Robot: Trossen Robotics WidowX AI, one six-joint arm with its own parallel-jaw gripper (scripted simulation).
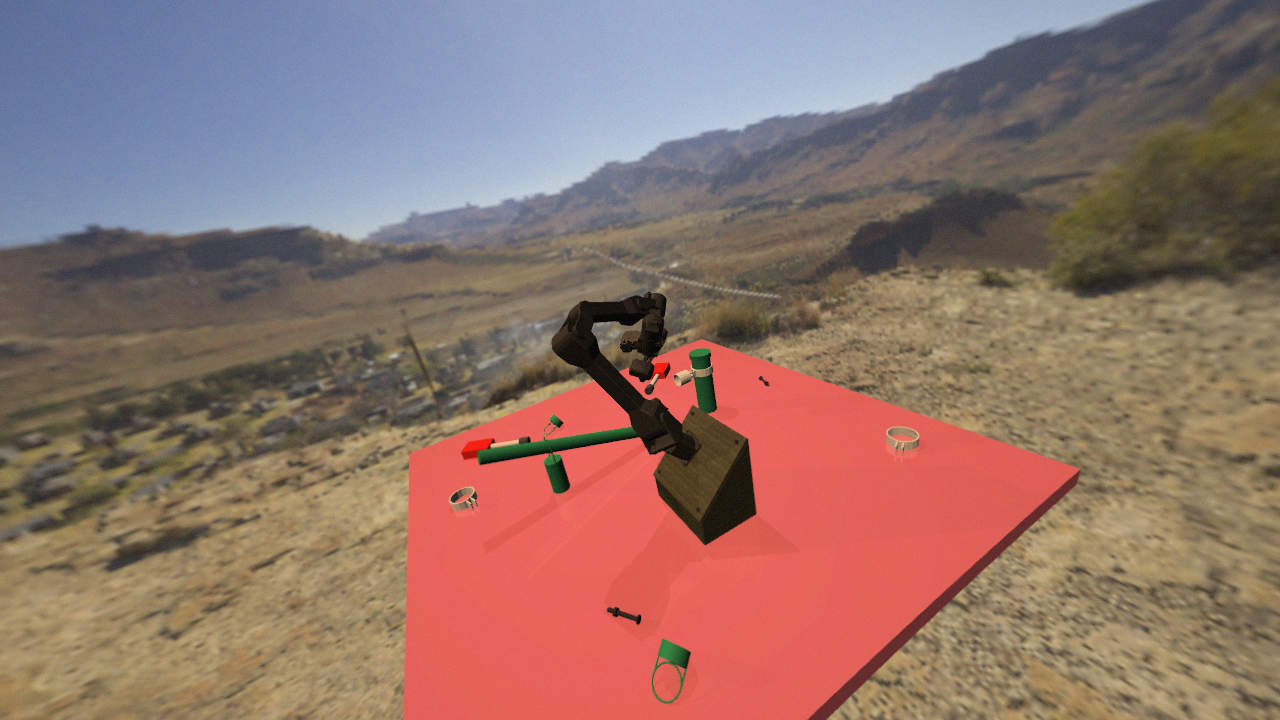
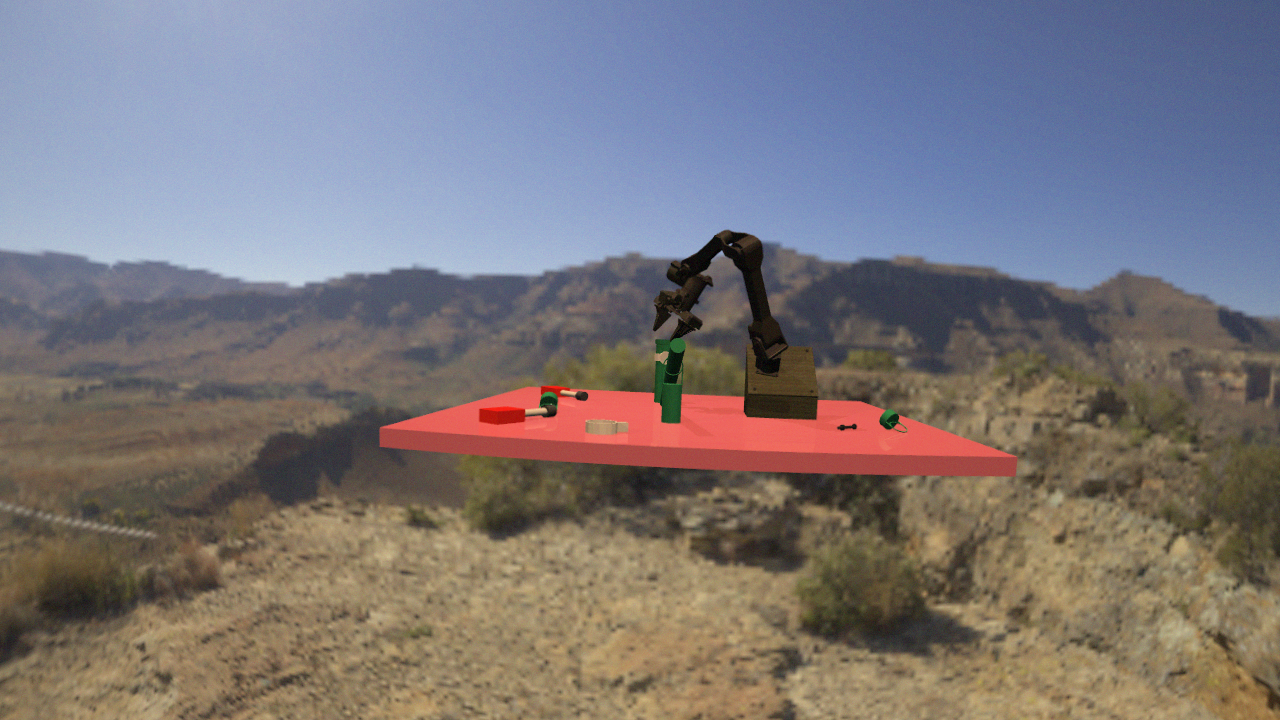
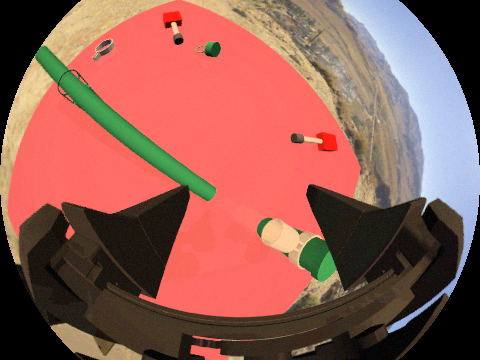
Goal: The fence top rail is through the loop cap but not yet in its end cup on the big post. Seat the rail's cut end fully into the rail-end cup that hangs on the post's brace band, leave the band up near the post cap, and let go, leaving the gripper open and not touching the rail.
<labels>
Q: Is the gripper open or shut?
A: Open.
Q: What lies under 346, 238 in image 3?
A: The gripper.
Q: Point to a big green post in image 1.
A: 705, 392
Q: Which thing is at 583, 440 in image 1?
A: A green top rail.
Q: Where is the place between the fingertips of the gripper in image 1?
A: At 646, 370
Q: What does the gripper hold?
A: Nothing.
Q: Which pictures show the gripper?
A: Image 1, image 2 and image 3: all of them.
</labels>
